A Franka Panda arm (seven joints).
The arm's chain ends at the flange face. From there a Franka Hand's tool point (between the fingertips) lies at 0.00 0.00 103.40 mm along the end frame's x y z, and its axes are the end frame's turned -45 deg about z.
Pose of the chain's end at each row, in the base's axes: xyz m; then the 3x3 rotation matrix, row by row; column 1 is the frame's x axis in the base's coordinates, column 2 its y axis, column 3 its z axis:
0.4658 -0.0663 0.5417; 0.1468 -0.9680 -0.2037; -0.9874 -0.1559 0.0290; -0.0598 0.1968 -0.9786
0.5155 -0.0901 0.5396; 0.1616 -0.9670 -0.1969; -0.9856 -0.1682 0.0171; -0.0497 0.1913 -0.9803
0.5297 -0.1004 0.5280; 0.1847 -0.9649 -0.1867; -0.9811 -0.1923 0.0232; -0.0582 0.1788 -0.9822
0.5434 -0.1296 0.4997; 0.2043 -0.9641 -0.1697; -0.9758 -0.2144 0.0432; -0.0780 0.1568 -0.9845
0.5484 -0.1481 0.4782; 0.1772 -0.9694 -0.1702; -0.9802 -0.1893 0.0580; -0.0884 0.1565 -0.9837
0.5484 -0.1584 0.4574; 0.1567 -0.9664 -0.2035; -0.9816 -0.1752 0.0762; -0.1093 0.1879 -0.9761
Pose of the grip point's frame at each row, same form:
0.4447 -0.0633 0.4405; 0.7883 -0.5807 -0.2037; -0.5880 -0.8084 0.0290; -0.1814 0.0969 -0.9786
0.4951 -0.0883 0.4382; 0.7980 -0.5695 -0.1969; -0.5780 -0.8159 0.0171; -0.1704 0.1001 -0.9803
0.5104 -0.0980 0.4264; 0.8129 -0.5517 -0.1867; -0.5578 -0.8297 0.0232; -0.1676 0.0853 -0.9822
0.5259 -0.1251 0.3979; 0.8262 -0.5373 -0.1697; -0.5384 -0.8416 0.0432; -0.1660 0.0557 -0.9845
0.5308 -0.1421 0.3765; 0.8108 -0.5602 -0.1702; -0.5593 -0.8270 0.0580; -0.1732 0.0482 -0.9837
0.5274 -0.1505 0.3565; 0.7942 -0.5725 -0.2035; -0.5702 -0.8180 0.0762; -0.2102 0.0556 -0.9761

